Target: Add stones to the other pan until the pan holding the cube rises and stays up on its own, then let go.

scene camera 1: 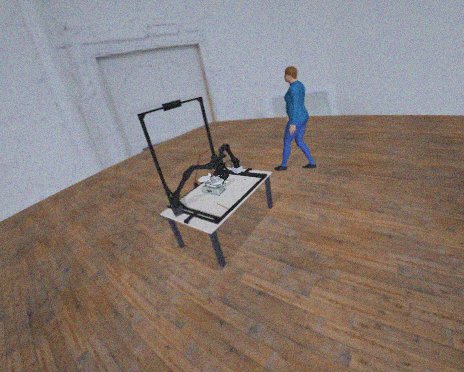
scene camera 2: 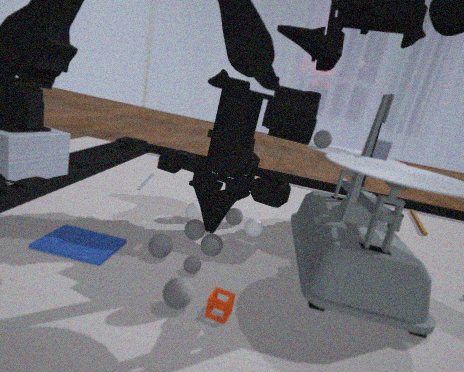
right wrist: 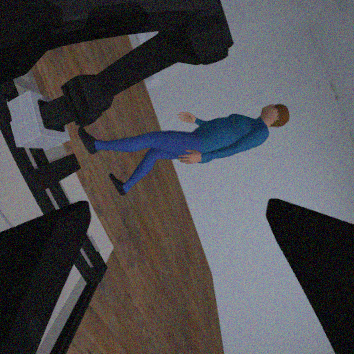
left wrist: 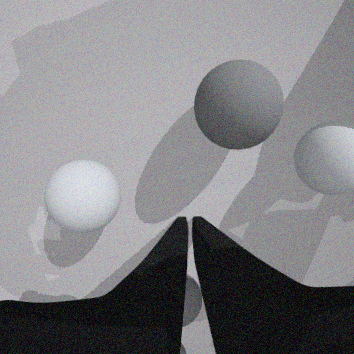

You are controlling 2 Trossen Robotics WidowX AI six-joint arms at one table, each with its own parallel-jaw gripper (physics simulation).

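Frame: origin at the left arm's base, x ahead, y left, z up, level; metres.
Seen in the pictures: left gripper, fingertip midpoint: (scene camera 1: 223,183) (scene camera 2: 209,231) (left wrist: 188,224); right gripper, fingertip midpoint: (scene camera 1: 225,158) (right wrist: 179,208); left arm's base, origin of the base link: (scene camera 1: 237,167) (scene camera 2: 15,126) (right wrist: 50,116); right arm's base, origin of the base link: (scene camera 1: 176,206).
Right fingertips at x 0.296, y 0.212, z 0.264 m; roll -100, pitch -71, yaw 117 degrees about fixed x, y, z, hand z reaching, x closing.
Pixels of each thing's top centre, then the offset from my right fingertips to it.
- grey balance, middle of its top: (scene camera 2: 394,95) (scene camera 1: 208,173) dx +0.198, dy -0.105, dz -0.118 m
- grey block, middle of its top: (scene camera 2: 381,140) dx +0.203, dy -0.036, dz -0.177 m
- large grey stone, middle of its top: (scene camera 2: 180,279) dx +0.058, dy -0.329, dz -0.324 m
- dark stone, middle of its top: (left wrist: 252,109) (scene camera 2: 235,208) dx +0.027, dy -0.098, dz -0.324 m
- white stone, middle of its top: (left wrist: 66,216) (scene camera 2: 196,202) dx -0.029, dy -0.128, dz -0.324 m
- orange open-frame cube, middle of its top: (scene camera 2: 222,295) dx +0.097, dy -0.316, dz -0.331 m
- blue tray-like piece, middle of its top: (scene camera 2: 81,241) dx -0.086, dy -0.298, dz -0.346 m
- thin rod, middle of its top: (scene camera 2: 146,180) dx -0.188, dy -0.025, dz -0.350 m
- orange stick, middle of its top: (scene camera 2: 418,219) dx +0.339, dy +0.250, dz -0.344 m
A grey balance (scene camera 1: 214,189) (scene camera 2: 360,270) stands at the right in scene camera 2. Its near pan (scene camera 2: 400,172) looks bare on top. A grey stone (scene camera 2: 322,139) sits at the left of the far pan. A grey block (scene camera 2: 382,149) shows behind the beam; which pan bears it is unclear. Several grey and white stones lie loose on the table, among them a large grey stone (scene camera 2: 177,293), a dark stone (left wrist: 238,104) and a white stone (left wrist: 82,195). My left gripper (scene camera 2: 211,230) (left wrist: 188,224) is shut and empty, low among them. My right gripper (right wrist: 179,208) is open and empty, high up.
An orange open-frame cube (scene camera 2: 220,305) lies near the large grey stone. A blue tray-like piece (scene camera 2: 77,244) lies at the left, a thin rod (scene camera 2: 145,181) behind it. An orange stick (scene camera 2: 418,222) lies behind the balance. A person (scene camera 1: 296,105) (right wrist: 225,135) stands beyond the table.
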